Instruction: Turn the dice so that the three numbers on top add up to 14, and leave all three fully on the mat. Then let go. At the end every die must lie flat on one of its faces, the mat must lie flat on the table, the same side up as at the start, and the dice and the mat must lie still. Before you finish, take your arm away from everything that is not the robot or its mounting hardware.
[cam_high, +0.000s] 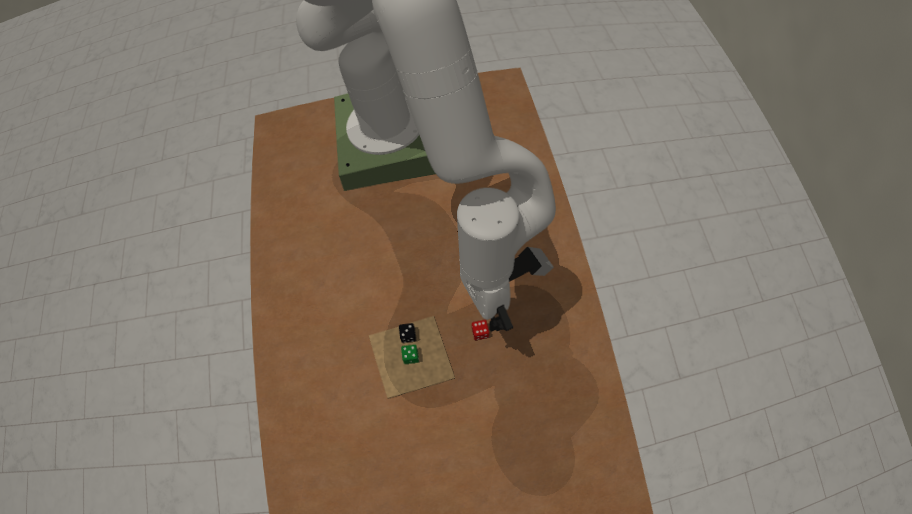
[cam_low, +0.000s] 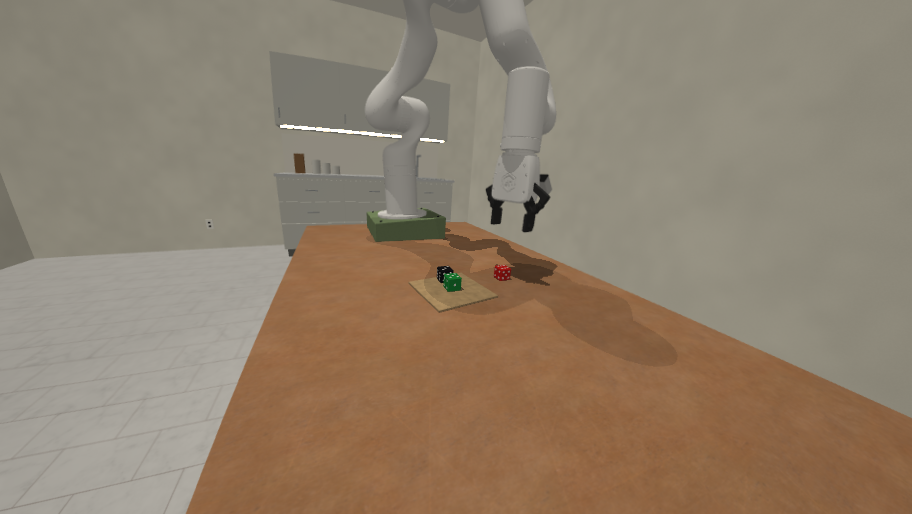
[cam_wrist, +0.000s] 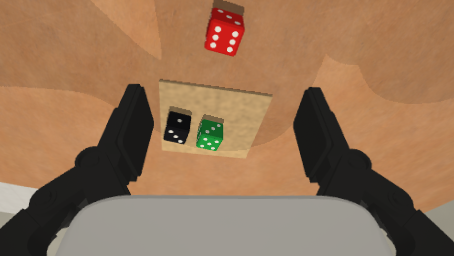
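My gripper is now 120 mm above the red die and 10 mm to the left of it. From my hand the other things lie so: black die (150 mm to the right, 120 mm below, 30 mm behind); green die (160 mm to the right, 120 mm below, 10 mm ahead); tan square mat (160 mm to the right, 130 mm below, 10 mm ahead).
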